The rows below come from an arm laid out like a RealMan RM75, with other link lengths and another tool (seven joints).
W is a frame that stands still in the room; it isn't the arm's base.
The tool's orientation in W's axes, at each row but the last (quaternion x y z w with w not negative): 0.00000, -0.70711, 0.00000, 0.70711; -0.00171, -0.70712, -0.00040, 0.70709; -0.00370, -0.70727, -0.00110, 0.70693; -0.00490, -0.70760, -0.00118, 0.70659; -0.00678, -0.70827, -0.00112, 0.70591; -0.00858, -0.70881, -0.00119, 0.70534; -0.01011, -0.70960, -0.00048, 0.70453; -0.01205, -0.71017, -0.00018, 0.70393; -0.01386, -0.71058, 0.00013, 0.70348; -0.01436, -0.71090, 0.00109, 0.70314; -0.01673, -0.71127, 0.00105, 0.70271; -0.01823, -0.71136, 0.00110, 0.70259; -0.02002, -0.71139, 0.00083, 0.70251
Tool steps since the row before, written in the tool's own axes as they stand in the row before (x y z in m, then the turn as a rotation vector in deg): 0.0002, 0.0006, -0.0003, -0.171, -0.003, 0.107; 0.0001, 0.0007, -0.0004, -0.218, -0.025, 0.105; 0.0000, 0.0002, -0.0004, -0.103, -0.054, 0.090; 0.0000, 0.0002, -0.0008, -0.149, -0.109, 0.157; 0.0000, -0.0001, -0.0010, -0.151, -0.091, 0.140; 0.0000, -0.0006, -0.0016, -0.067, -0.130, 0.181; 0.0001, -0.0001, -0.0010, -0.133, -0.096, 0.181; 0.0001, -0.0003, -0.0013, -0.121, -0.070, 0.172; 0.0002, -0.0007, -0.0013, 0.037, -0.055, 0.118; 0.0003, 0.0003, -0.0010, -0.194, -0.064, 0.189; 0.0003, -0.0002, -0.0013, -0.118, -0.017, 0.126; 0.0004, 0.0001, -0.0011, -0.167, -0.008, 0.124; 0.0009, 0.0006, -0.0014, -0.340, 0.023, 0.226
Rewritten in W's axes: 0.0003, 0.0006, 0.0002, -0.107, -0.003, -0.171; 0.0004, 0.0007, 0.0001, -0.105, -0.025, -0.218; 0.0004, 0.0002, 0.0000, -0.090, -0.054, -0.103; 0.0008, 0.0002, 0.0000, -0.158, -0.108, -0.149; 0.0010, -0.0001, 0.0000, -0.141, -0.091, -0.151; 0.0016, -0.0006, 0.0000, -0.182, -0.128, -0.067; 0.0010, -0.0001, 0.0001, -0.181, -0.095, -0.133; 0.0013, -0.0003, 0.0001, -0.172, -0.069, -0.121; 0.0013, -0.0007, 0.0002, -0.119, -0.052, 0.037; 0.0010, 0.0003, 0.0003, -0.188, -0.065, -0.195; 0.0013, -0.0002, 0.0003, -0.125, -0.017, -0.119; 0.0011, 0.0001, 0.0004, -0.122, -0.010, -0.168; 0.0014, 0.0006, 0.0009, -0.221, 0.019, -0.343
